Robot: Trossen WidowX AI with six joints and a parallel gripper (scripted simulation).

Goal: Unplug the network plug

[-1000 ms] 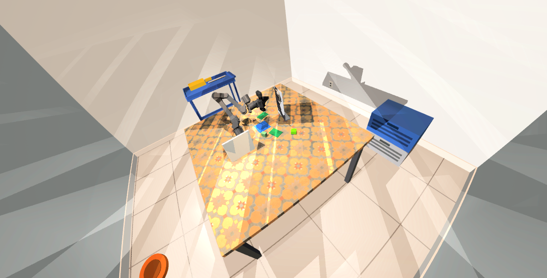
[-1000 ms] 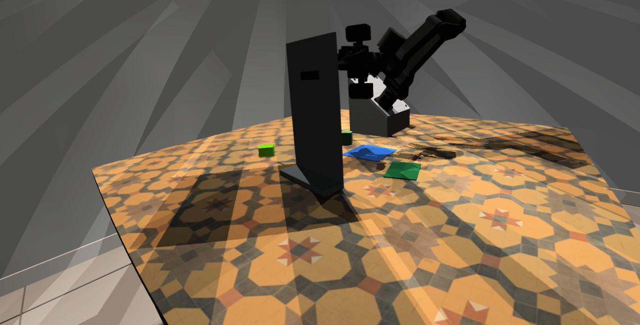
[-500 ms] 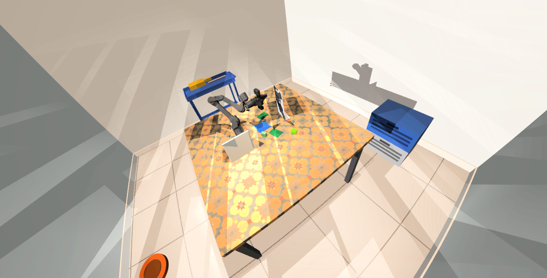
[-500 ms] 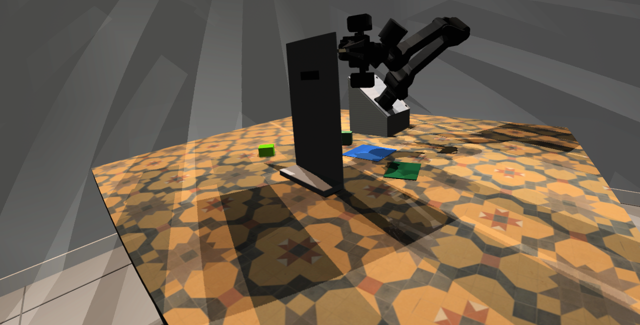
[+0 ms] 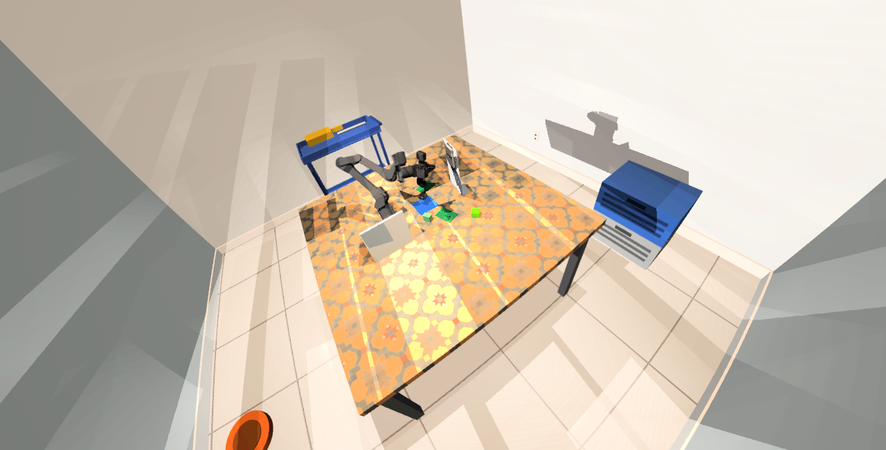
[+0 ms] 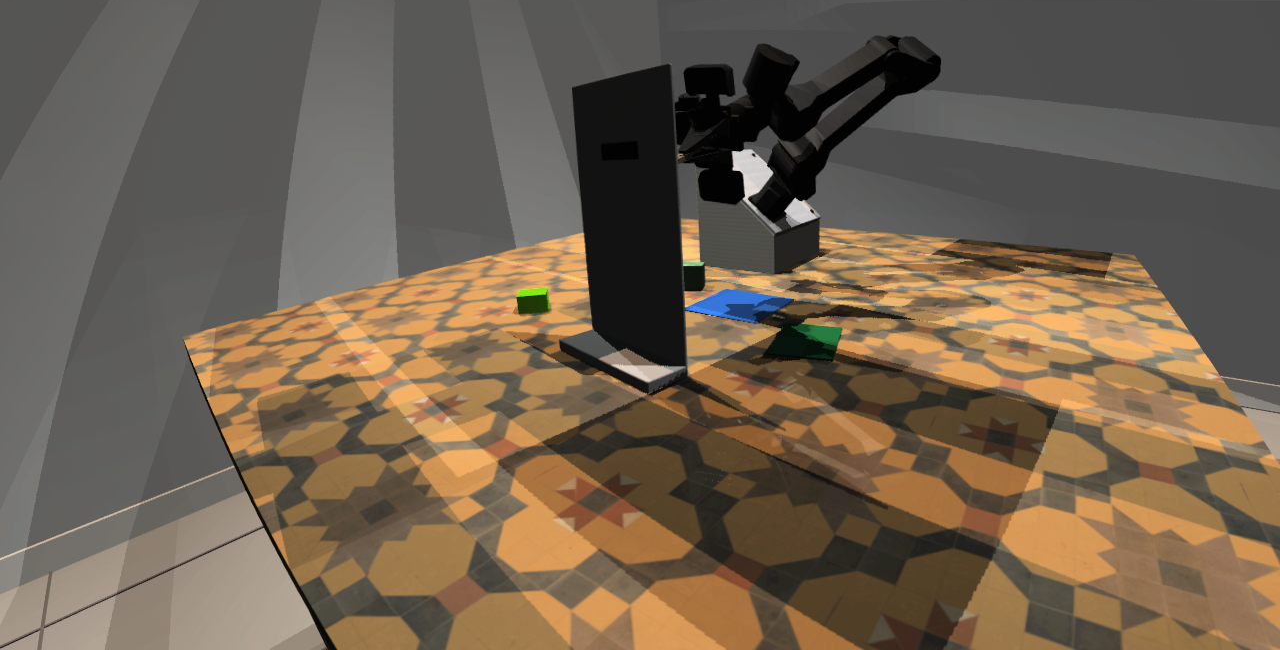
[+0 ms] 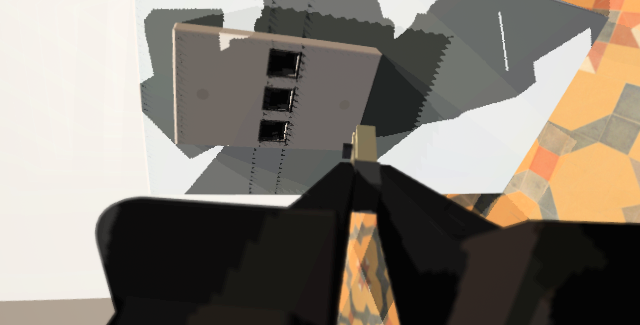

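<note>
Now: gripper tip 21 cm above the blue square, 11 cm past it and 2 cm to the right of it. Round my gripper tip: yellowish tab 1 cm ahead; upright panel 12 cm ahead, 8 cm below, 1 cm to the right; network plug 1 cm ahead.
</note>
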